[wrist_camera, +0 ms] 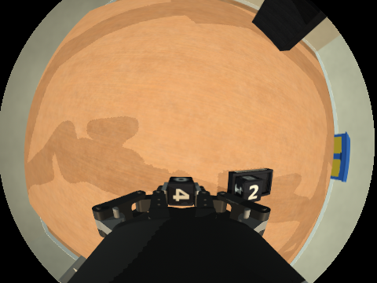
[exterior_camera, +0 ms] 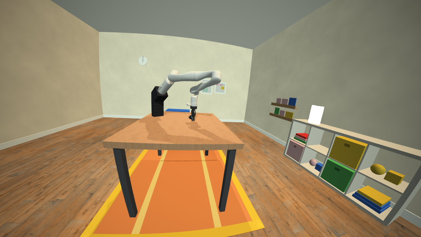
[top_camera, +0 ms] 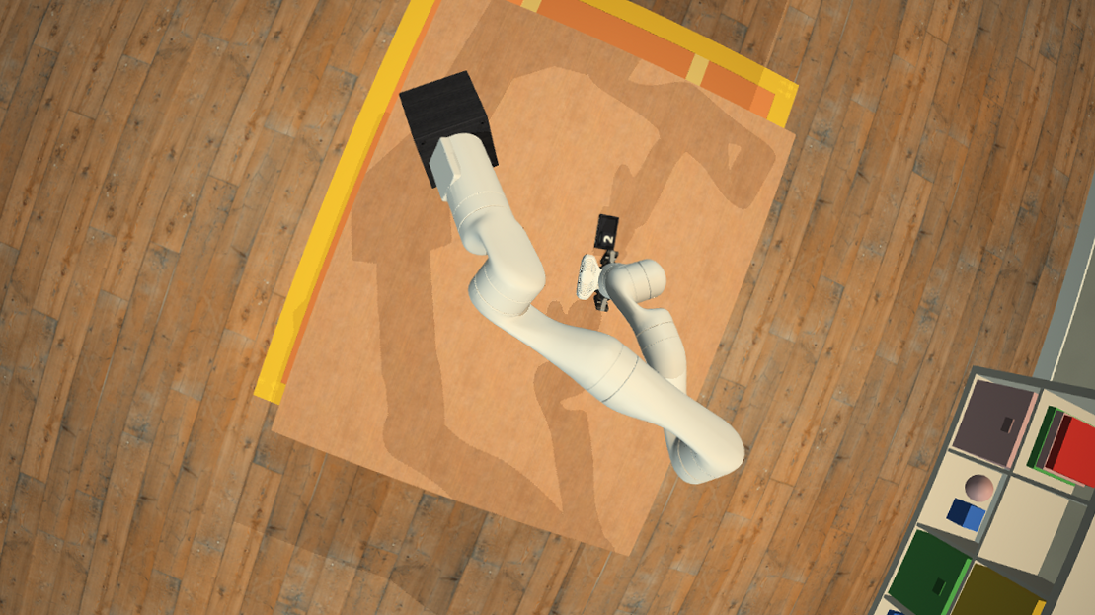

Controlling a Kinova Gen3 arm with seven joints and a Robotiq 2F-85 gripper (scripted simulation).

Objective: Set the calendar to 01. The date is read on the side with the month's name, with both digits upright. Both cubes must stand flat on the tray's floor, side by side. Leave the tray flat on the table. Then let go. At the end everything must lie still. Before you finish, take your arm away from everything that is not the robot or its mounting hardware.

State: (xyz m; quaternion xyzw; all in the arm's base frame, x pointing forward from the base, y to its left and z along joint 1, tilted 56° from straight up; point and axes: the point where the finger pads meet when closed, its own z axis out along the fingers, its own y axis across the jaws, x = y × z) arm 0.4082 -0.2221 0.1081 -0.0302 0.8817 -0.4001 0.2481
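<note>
Now: the black digit cube 10 mm ahead of my hand and 90 mm to the left of it. Also, from my hand: black calendar tray 20 mm ahead, 110 mm to the left, 20 mm below.
</note>
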